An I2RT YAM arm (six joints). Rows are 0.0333 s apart.
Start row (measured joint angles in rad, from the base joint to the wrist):
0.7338 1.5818 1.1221 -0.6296 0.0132 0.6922
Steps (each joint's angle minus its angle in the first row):
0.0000 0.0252 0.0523 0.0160 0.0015 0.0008
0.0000 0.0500 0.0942 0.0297 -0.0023 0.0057
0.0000 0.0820 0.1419 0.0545 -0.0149 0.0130
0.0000 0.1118 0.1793 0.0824 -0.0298 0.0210
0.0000 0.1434 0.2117 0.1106 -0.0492 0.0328
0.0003 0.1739 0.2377 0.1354 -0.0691 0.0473
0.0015 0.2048 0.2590 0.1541 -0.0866 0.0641
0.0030 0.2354 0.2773 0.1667 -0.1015 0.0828
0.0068 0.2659 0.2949 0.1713 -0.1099 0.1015
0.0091 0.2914 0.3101 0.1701 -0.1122 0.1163
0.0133 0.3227 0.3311 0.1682 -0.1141 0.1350
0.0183 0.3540 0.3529 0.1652 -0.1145 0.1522
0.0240 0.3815 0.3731 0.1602 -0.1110 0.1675
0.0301 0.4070 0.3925 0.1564 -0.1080 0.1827
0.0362 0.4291 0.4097 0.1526 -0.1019 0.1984
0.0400 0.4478 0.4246 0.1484 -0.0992 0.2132
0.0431 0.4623 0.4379 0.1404 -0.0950 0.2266
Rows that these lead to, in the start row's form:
0.7338 1.6070 1.1744 -0.6136 0.0147 0.6930
0.7338 1.6318 1.2163 -0.5999 0.0109 0.6979
0.7338 1.6638 1.2640 -0.5751 -0.0017 0.7052
0.7338 1.6936 1.3014 -0.5472 -0.0166 0.7132
0.7338 1.7252 1.3338 -0.5190 -0.0360 0.7250
0.7341 1.7557 1.3598 -0.4942 -0.0559 0.7395
0.7353 1.7866 1.3811 -0.4755 -0.0734 0.7563
0.7368 1.8172 1.3994 -0.4629 -0.0883 0.7750
0.7406 1.8477 1.4170 -0.4583 -0.0967 0.7937
0.7429 1.8732 1.4322 -0.4595 -0.0990 0.8085
0.7471 1.9045 1.4532 -0.4614 -0.1009 0.8272
0.7521 1.9358 1.4750 -0.4644 -0.1013 0.8444
0.7578 1.9633 1.4952 -0.4694 -0.0978 0.8597
0.7639 1.9888 1.5146 -0.4732 -0.0948 0.8749
0.7700 2.0109 1.5318 -0.4770 -0.0887 0.8906
0.7738 2.0296 1.5467 -0.4812 -0.0860 0.9054
0.7769 2.0441 1.5600 -0.4892 -0.0818 0.9188

